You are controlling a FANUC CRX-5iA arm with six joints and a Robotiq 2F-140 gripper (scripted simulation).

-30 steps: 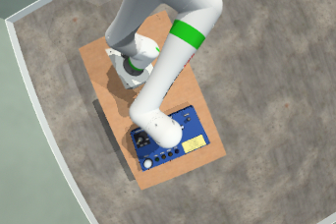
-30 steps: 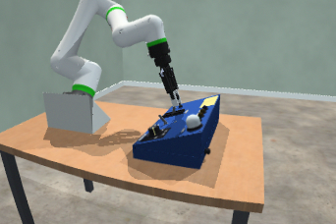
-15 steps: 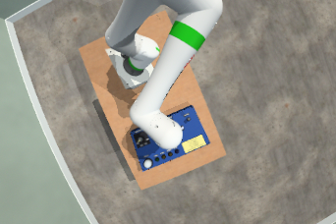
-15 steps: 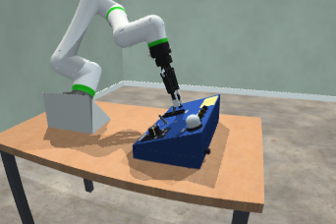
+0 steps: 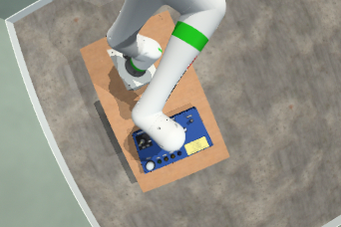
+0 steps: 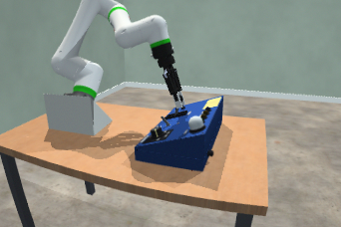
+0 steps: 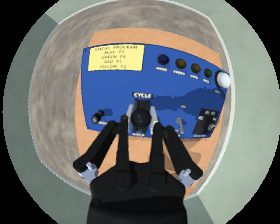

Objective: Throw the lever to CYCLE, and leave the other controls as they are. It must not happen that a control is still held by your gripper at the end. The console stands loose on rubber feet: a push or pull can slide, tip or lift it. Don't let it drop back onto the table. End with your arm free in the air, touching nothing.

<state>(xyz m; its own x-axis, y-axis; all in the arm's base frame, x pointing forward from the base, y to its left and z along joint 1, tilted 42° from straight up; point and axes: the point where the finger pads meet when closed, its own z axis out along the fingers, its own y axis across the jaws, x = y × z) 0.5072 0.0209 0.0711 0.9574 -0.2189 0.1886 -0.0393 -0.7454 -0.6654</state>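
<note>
My gripper is now 1 cm past the black ball-topped lever and 4 cm above it. Also, from my hand: small black toggle (2 cm behind, 12 cm to the left, 6 cm below); then blue sloped console (2 cm ahead, 7 cm to the right, 8 cm below).
</note>
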